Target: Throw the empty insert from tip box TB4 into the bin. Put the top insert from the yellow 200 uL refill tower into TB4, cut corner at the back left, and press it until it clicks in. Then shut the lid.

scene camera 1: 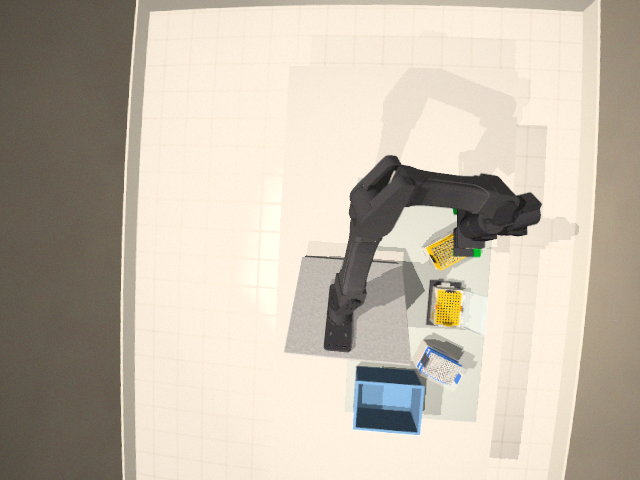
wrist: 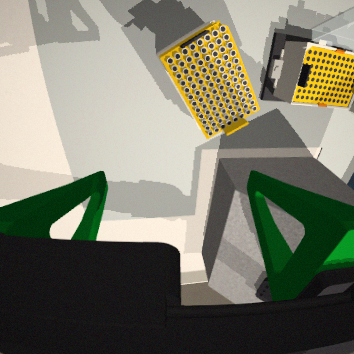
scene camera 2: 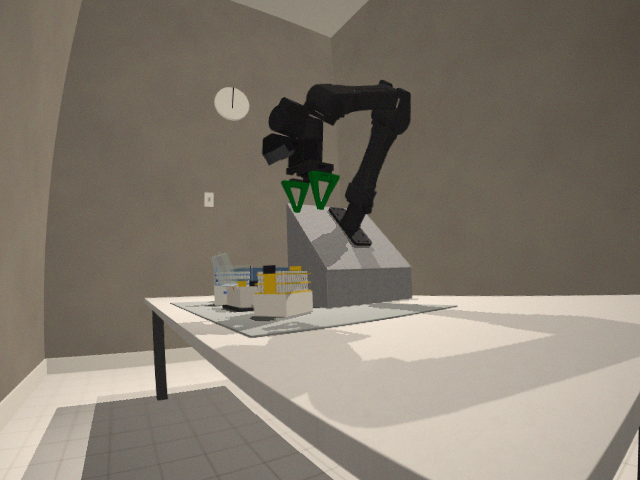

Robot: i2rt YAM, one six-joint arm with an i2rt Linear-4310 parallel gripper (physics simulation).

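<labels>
The gripper appears in scene camera 1 [456,231] and is visible in the wrist view and scene camera 2 as well. On the gripper, [wrist: 124,283] and [scene camera 2: 298,169] are the same spot.
</labels>
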